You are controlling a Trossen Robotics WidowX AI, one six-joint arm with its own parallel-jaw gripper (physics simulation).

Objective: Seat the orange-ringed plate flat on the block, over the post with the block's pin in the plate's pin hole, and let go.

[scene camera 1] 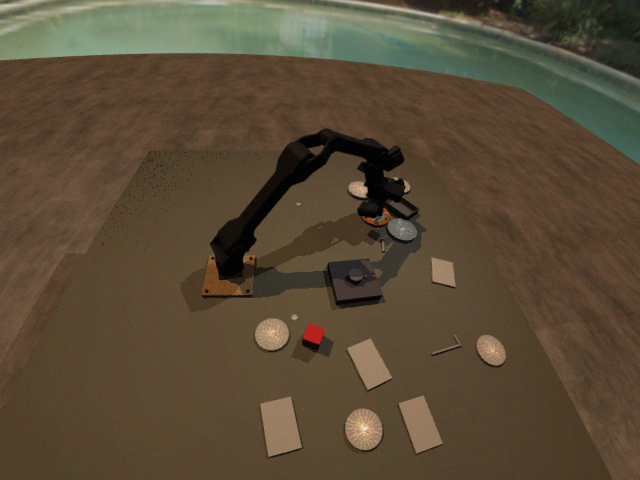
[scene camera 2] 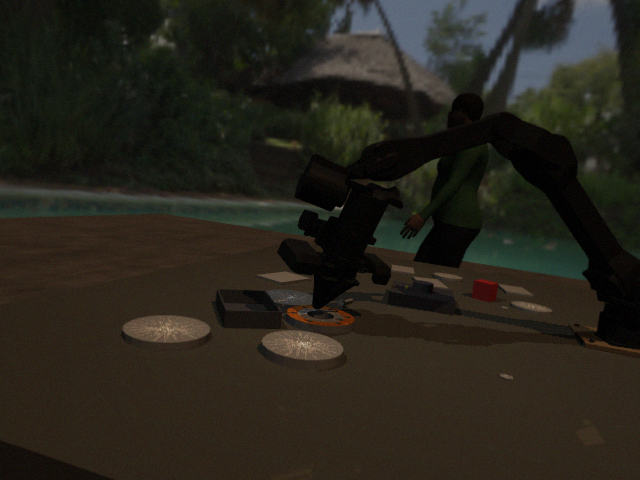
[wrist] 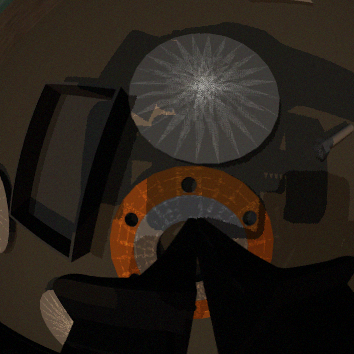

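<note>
The orange-ringed plate (scene camera 1: 386,217) (scene camera 2: 341,318) (wrist: 160,182) lies flat on the table, away from the block. My gripper (scene camera 1: 378,210) (scene camera 2: 318,306) (wrist: 194,224) is shut and empty, its fingertips together over the plate's large centre hole. The fingers hide the near part of the plate in the wrist view; whether they touch it I cannot tell. The dark square block (scene camera 1: 343,289) (scene camera 2: 434,302) stands on the table, with a round post (scene camera 1: 356,274) (scene camera 2: 422,285) upright on top. Small yellowish spots show beside the post; the pin is too small to make out clearly.
A dark open box (scene camera 1: 405,209) (scene camera 2: 253,318) (wrist: 102,175) and a grey disc (scene camera 1: 402,229) (wrist: 205,100) are close beside the plate. Pale discs (scene camera 2: 166,329) (scene camera 2: 302,347) lie nearby. A small rod (scene camera 1: 383,244) (wrist: 337,140) lies between plate and block. A red cube (scene camera 1: 313,335) (scene camera 2: 484,290) stands beyond the block.
</note>
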